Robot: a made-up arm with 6 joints.
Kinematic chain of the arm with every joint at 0, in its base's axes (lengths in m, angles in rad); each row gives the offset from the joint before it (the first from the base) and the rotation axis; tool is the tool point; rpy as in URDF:
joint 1: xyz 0 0 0.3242 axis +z
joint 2: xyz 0 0 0 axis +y
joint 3: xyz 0.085 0 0.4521 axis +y
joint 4: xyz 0.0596 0 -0.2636 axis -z
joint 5: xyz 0 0 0 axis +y
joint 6: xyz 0.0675 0 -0.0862 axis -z
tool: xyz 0 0 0 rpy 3.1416 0 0
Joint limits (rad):
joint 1: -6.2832..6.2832
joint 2: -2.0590..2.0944
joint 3: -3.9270..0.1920
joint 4: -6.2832..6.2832
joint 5: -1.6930..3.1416
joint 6: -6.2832..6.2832
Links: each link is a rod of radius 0.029 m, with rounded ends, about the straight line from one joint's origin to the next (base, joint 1, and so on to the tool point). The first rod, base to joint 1, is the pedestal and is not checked.
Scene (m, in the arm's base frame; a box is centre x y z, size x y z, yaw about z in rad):
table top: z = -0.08
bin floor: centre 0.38 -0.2 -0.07 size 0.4 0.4 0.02 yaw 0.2
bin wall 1: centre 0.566 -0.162 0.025 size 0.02 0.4 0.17 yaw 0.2
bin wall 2: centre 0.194 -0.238 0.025 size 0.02 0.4 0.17 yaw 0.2
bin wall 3: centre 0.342 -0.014 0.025 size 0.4 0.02 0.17 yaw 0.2
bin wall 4: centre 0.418 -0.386 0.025 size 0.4 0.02 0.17 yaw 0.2
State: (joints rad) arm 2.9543 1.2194 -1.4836 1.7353 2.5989 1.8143
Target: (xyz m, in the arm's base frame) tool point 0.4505 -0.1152 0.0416
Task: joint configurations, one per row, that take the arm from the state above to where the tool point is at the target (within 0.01 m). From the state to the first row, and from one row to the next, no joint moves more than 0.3 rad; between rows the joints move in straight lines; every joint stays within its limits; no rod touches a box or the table.
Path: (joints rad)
1: 3.2397 1.2053 -1.4288 1.7076 2.5936 1.8143
2: 3.5251 1.1911 -1.3741 1.6798 2.5883 1.8143
3: 3.8105 1.1770 -1.3193 1.6521 2.5831 1.8143
4: 4.0959 1.1628 -1.2645 1.6243 2.5778 1.8143
5: 4.3813 1.1487 -1.2098 1.5966 2.5725 1.8143
6: 4.6667 1.1345 -1.1550 1.5688 2.5672 1.8143
7: 4.9520 1.1204 -1.1002 1.5411 2.5620 1.8143
8: 5.2374 1.1062 -1.0455 1.5133 2.5567 1.8143
9: 5.5228 1.0921 -0.9907 1.4856 2.5514 1.8143
10: 5.8082 1.0779 -0.9359 1.4579 2.5461 1.8143
11: 5.8044 1.2689 -1.0595 1.5247 2.4971 1.8143
12: 5.8007 1.4598 -1.1831 1.5915 2.4481 1.8143

